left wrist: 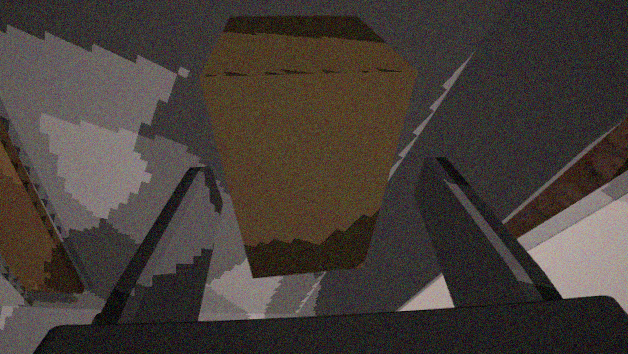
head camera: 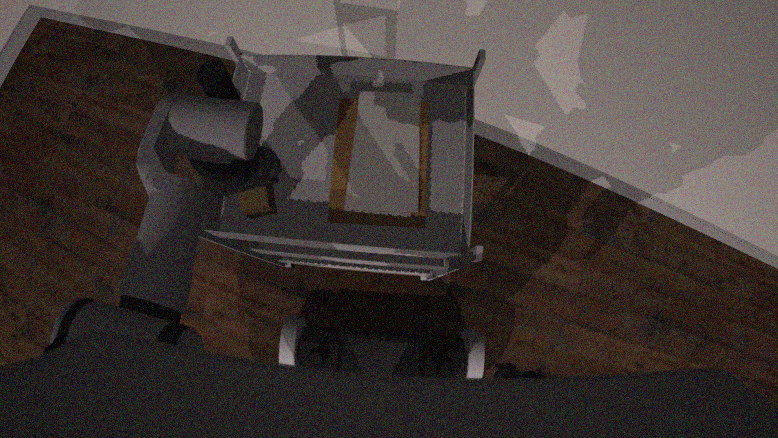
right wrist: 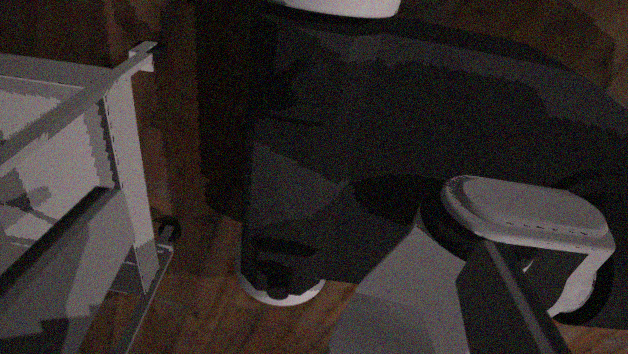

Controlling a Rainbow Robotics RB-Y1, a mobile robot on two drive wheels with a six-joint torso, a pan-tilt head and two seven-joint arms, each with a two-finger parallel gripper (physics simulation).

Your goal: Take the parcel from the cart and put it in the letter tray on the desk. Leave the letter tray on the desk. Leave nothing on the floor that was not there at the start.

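Frame: origin at the robot's base, x right, y ahead, z up, level; metres.
Seen in the pictures: left gripper, fingertip midpoint: (left wrist: 318,180) (head camera: 250,184); right gripper, fingertip midpoint: (right wrist: 299,238); robot's base at its link origin: (head camera: 381,353).
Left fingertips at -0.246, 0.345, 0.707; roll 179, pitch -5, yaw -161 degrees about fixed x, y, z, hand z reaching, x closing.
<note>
Pixels of each thing's top centre, then the offset from my left fingertips to it, as dx, dy, dz.
- small ochre box at its top centre: (left wrist: 310,206) (head camera: 250,182) +0.006, -0.002, +0.016
- larger orange-brown box at its top centre: (head camera: 380,158) +0.213, +0.068, -0.034
The parcel, a small ochre box (head camera: 256,201) (left wrist: 310,145), stands in the grey cart (head camera: 337,244) (right wrist: 131,175), near its left front corner in the head view. My left gripper (left wrist: 318,180) is open and empty. In the left wrist view its fingertips are on either side of the parcel's outline, with gaps on both sides; the distance to it is hard to judge. In the head view the wrist and arm hide part of the fingers. My right gripper (right wrist: 299,238) is open and empty, off the cart's right side. The desk and letter tray do not show.
A larger orange-brown box (head camera: 341,163) (left wrist: 25,230) with a pale middle lies in the cart, right of the parcel in the head view. Raised walls edge the cart. A pale wall (head camera: 642,97) stands behind it. My wheeled base (right wrist: 310,200) is close in front of the cart.
</note>
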